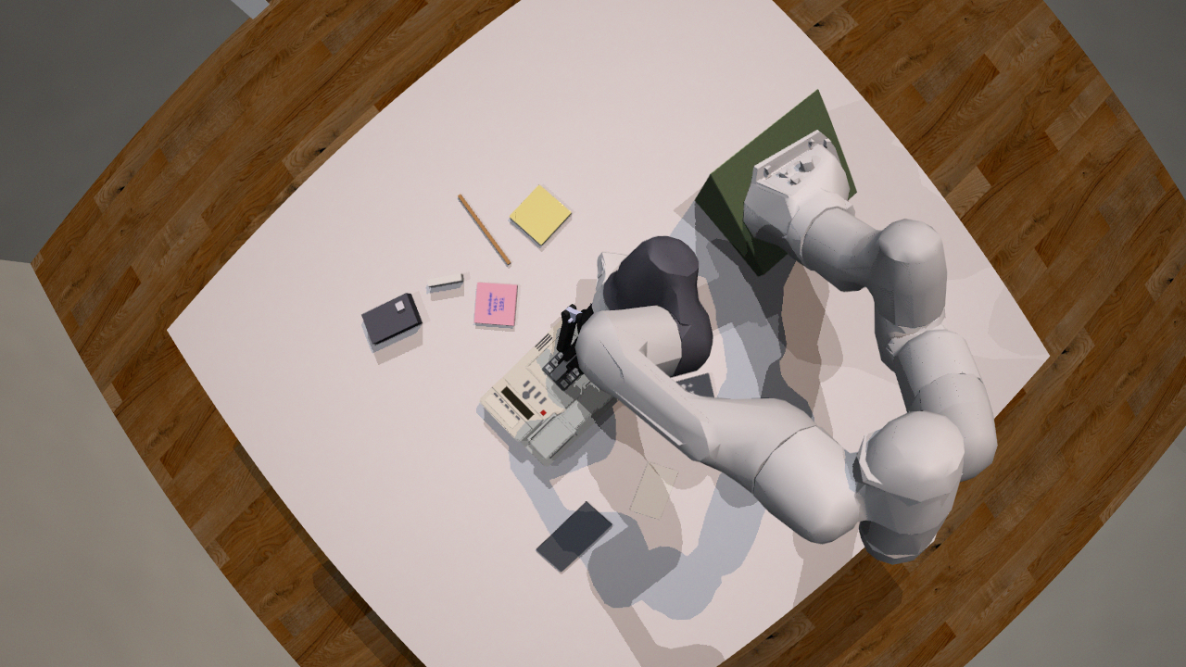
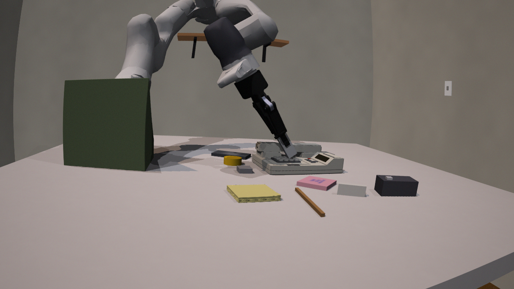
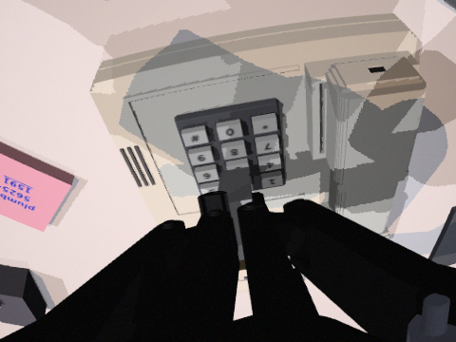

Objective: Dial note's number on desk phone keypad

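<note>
My gripper is now 8 cm to the right of the handset, 4 cm short of it and 2 cm above it. The rest, counted from my hand: pink note 17 cm to the right, 6 cm below, 3 cm ahead; grey block 12 cm behind, 6 cm below, 4 cm to the right; white block 26 cm to the right, 7 cm ahead, 5 cm below.
</note>
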